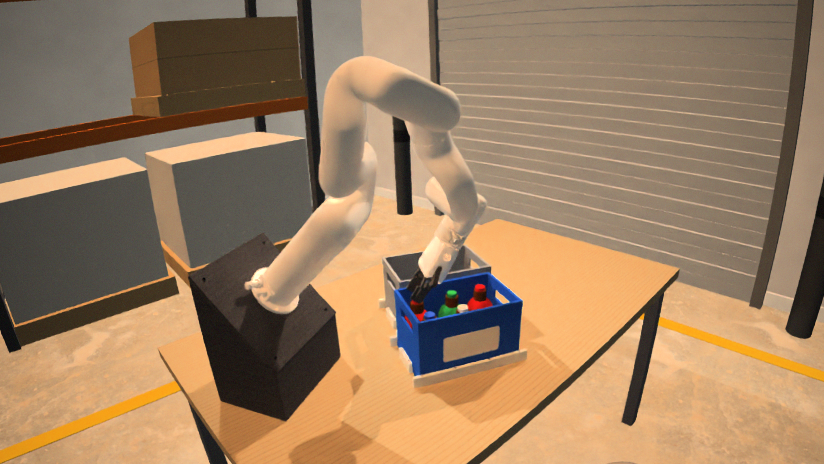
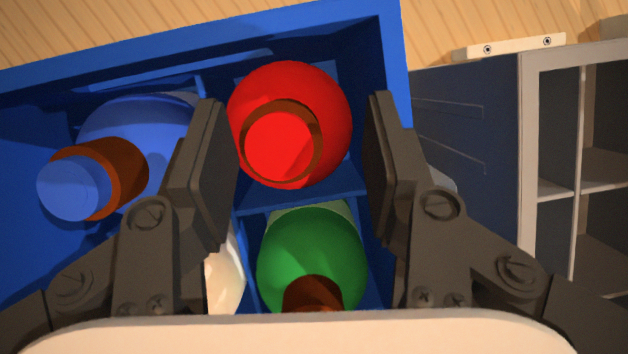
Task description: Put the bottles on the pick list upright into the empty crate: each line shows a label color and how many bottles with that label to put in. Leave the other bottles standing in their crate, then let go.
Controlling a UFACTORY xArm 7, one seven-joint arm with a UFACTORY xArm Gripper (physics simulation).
Observation:
The pictures show: the gripper, a green bottle and a white-capped bottle.
The gripper is seen too in image 2.

